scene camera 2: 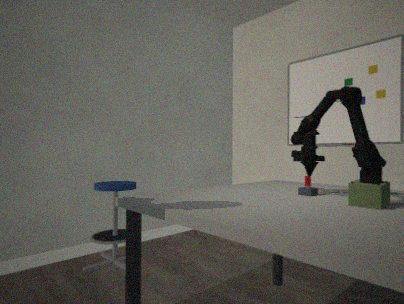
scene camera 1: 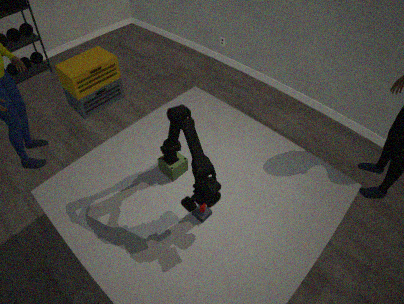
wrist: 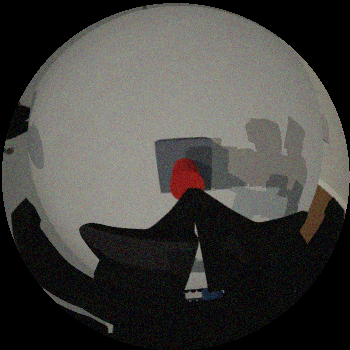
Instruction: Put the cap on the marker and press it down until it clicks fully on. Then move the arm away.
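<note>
The red marker with the red cap on it stands upright in the dark grey block on the table; cap and marker body cannot be told apart in these views. My gripper is shut with its fingertips together and holds nothing. It points down, right over the cap. In the wrist view the tips overlap the near edge of the cap's top, and in scene camera 2 they appear to touch the top. The block's near edge is partly hidden behind the fingertips.
The white table top carries the arm's green base box. Beyond the table are yellow and grey crates, a dark rack with round weights, two standing people and a blue stool.
</note>
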